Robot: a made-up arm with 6 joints. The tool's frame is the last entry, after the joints. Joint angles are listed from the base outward. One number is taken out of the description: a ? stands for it. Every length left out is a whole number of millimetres.
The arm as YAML. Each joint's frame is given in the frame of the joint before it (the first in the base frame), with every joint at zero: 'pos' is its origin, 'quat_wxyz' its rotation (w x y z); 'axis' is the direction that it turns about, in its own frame. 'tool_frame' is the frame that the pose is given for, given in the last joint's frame.
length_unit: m
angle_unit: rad
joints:
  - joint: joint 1
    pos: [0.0, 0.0, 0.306]
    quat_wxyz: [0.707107, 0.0, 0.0, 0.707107]
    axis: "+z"
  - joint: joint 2
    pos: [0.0, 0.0, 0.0]
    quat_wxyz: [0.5, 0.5, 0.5, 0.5]
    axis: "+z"
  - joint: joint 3
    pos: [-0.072, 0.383, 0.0]
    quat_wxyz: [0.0, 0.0, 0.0, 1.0]
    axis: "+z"
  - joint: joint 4
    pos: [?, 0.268, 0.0]
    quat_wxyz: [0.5, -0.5, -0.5, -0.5]
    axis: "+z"
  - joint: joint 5
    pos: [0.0, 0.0, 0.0]
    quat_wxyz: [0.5, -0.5, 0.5, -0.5]
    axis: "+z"
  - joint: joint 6
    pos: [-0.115, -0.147, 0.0]
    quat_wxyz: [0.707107, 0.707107, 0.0, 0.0]
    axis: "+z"
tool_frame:
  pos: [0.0, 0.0, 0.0]
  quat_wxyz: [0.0, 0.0, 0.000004, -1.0]
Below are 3 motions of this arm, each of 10 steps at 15 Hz.
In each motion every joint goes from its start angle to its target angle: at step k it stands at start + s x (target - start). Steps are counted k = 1, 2, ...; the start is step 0. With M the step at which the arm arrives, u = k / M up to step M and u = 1 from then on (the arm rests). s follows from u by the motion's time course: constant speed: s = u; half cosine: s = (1 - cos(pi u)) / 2; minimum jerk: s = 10 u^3 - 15 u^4 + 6 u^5.
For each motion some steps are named. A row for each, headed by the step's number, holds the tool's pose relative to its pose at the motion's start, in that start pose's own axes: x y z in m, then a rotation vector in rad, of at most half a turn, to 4 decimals.
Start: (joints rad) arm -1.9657 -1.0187 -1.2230 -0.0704 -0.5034 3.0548
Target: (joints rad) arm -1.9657 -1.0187 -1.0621 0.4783 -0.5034 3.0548
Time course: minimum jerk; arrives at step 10
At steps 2, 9, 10:
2: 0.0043 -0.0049 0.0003 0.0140 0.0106 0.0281
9: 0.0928 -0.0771 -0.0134 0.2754 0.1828 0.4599
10: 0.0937 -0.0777 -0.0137 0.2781 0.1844 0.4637

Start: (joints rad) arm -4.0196 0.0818 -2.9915 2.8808 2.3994 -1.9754
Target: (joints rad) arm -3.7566 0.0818 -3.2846 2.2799 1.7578 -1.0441
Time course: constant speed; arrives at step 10
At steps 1, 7, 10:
1: -0.0102 0.0062 0.0029 -0.0231 -0.0366 0.1156
7: -0.0556 0.0406 0.0121 -0.2394 -0.2603 0.7205
10: -0.0639 0.0585 0.0106 -0.4126 -0.3488 0.9528

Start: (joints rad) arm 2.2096 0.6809 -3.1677 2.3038 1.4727 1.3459
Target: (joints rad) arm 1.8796 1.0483 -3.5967 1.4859 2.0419 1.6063
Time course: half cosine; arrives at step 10
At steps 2, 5, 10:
2: 0.0101 0.0107 -0.0136 -0.0638 0.0903 0.0008
5: 0.0567 0.0614 -0.0936 -0.2912 0.5049 0.0733
10: 0.0942 0.1329 -0.2418 -0.4441 1.0592 0.3096

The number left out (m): 0.061
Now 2 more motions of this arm.
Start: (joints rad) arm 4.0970 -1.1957 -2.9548 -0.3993 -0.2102 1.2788
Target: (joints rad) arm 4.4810 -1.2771 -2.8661 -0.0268 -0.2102 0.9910
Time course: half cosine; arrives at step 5
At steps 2, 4, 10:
2: 0.1020 0.0637 -0.0079 -0.0854 0.1229 0.0738
4: 0.2529 0.1793 -0.0586 -0.2256 0.3223 0.1923
10: 0.2762 0.2000 -0.0718 -0.2497 0.3564 0.2125

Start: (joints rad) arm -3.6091 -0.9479 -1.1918 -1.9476 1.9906 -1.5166
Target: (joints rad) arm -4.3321 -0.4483 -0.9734 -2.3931 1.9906 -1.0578
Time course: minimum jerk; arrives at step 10
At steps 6, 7, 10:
6: 0.0806 0.0912 -0.0501 0.0209 -0.6950 -0.1166
7: 0.1131 0.1067 -0.0411 -0.0094 -0.8153 -0.1745
10: 0.1505 0.1174 -0.0229 -0.0516 -0.9210 -0.2473

